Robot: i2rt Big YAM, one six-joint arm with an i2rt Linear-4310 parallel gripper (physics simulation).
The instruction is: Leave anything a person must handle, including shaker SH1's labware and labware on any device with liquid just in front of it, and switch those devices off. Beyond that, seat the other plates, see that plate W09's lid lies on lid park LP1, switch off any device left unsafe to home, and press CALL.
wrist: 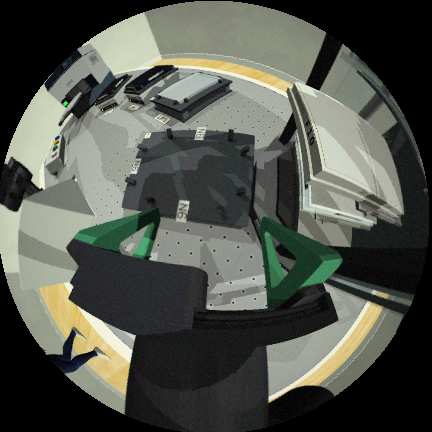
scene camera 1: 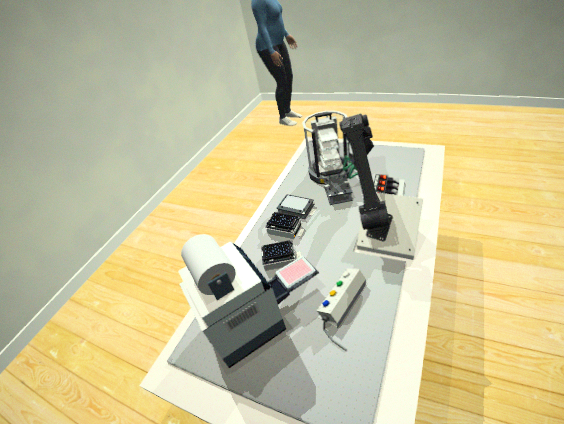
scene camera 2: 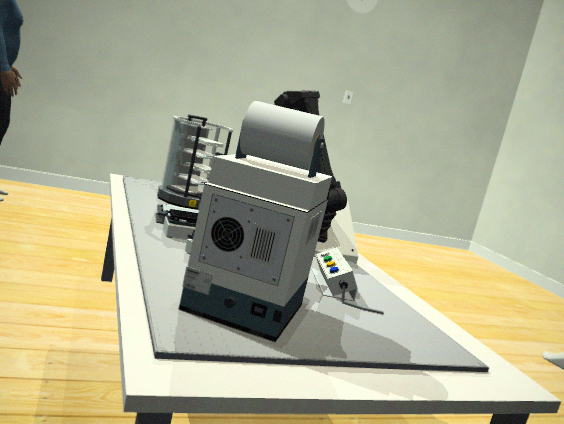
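Seen in the pictures: gripper, between the fingertips: (wrist: pixel 209 217) (scene camera 1: pixel 346 174); arm's base, origin of its link: (wrist: pixel 45 211) (scene camera 1: pixel 379 225).
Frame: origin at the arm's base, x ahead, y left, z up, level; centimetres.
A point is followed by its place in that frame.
My gripper (wrist: pixel 209 217) @(x 27.0, y -31.6, z 0.1 cm) (scene camera 1: pixel 350 168) @(x 27.0, y -31.6, z 0.1 cm) is open and empty, with green fingers at the near edge of a dark pegged nest marked N6 (wrist: pixel 195 172) @(x 29.7, y -26.4, z -2.3 cm) (scene camera 1: pixel 339 191) @(x 26.3, y -19.8, z -2.3 cm). The nest holds no plate. A pale, flat-topped piece (wrist: pixel 192 88) @(x 44.5, y -9.4, z -3.9 cm) (scene camera 1: pixel 296 204) @(x 44.2, y -5.5, z -3.9 cm) lies on a dark holder. Two black devices (scene camera 1: pixel 284 221) @(x 42.4, y 9.9, z -1.4 cm) (scene camera 1: pixel 278 251) @(x 36.0, y 27.2, z -1.6 cm) show small orange lights in the wrist view; their labels are unreadable. A pink-topped plate (scene camera 1: pixel 297 272) @(x 20.3, y 37.8, z 4.1 cm) lies on the tray of the large machine (scene camera 1: pixel 245 305) @(x 22.8, y 63.9, z 18.3 cm) (scene camera 2: pixel 260 245) @(x 36.2, y 73.5, z 10.3 cm) (wrist: pixel 92 67) @(x 39.1, y 48.7, z 9.5 cm). The button box (scene camera 1: pixel 344 296) @(x 1.5, y 38.2, z -0.9 cm) (scene camera 2: pixel 336 272) @(x 6.6, y 44.5, z -1.8 cm) (wrist: pixel 55 156) @(x 4.5, y 26.9, z -1.8 cm) has green, yellow and blue buttons. W09 and LP1 cannot be identified.
A round plate tower (scene camera 1: pixel 327 145) (scene camera 2: pixel 194 160) with stacked pale labware (wrist: pixel 355 150) @(x 35.4, y -36.4, z 7.9 cm) stands close right of the fingers in the wrist view. Red-lit switches (scene camera 1: pixel 383 183) @(x 7.6, y -33.9, z -3.5 cm) sit behind the arm base (scene camera 1: pixel 400 225) @(x -8.5, y -2.0, z 1.1 cm). A person (scene camera 1: pixel 270 30) (scene camera 2: pixel 9 75) stands beyond the table.
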